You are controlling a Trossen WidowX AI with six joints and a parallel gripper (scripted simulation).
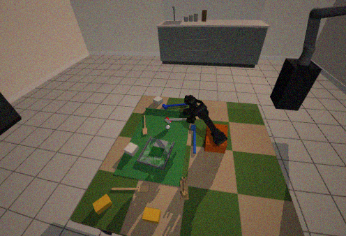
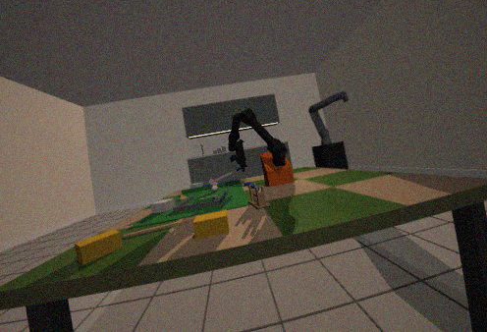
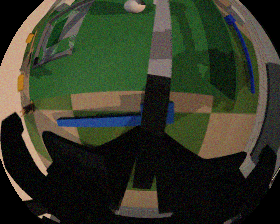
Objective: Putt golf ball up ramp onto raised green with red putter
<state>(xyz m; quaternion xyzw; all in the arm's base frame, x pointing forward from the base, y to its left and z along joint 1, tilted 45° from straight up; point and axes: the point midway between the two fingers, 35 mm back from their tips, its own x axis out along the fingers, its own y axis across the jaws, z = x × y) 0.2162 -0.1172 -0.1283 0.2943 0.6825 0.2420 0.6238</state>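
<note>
The red putter is 12 cm ahead of my gripper tip and 1 cm to the right of it. Also, from my gripper tip: wooden stand: 53 cm to the left, 6 cm below, 2 cm behind; then golf ball: 22 cm ahead, 7 cm below, 3 cm to the left.
</note>
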